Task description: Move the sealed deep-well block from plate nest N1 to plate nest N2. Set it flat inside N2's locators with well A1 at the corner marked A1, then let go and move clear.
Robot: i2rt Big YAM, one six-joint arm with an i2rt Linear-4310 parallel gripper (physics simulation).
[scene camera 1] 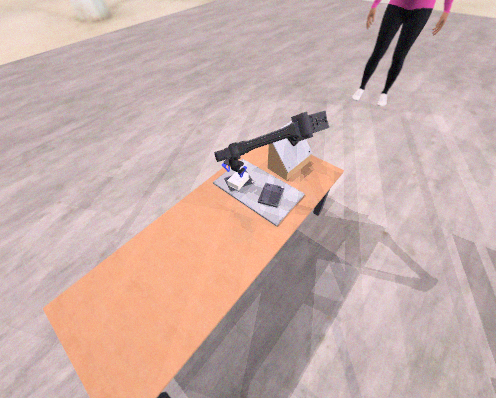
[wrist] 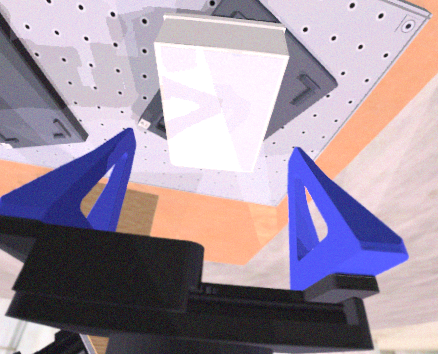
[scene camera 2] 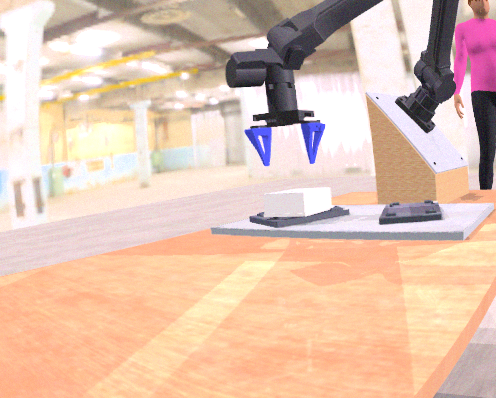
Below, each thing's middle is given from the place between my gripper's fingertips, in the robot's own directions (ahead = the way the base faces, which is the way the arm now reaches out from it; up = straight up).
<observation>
My hand is 7 cm above the white block (scene camera 2: 297, 202) and 3 cm past it. Round my hand: grey perforated plate (scene camera 2: 454, 216): 12 cm to the left, 11 cm below, 7 cm behind; dark nest (scene camera 2: 336, 211): 10 cm below, 4 cm behind, 1 cm to the right.
</observation>
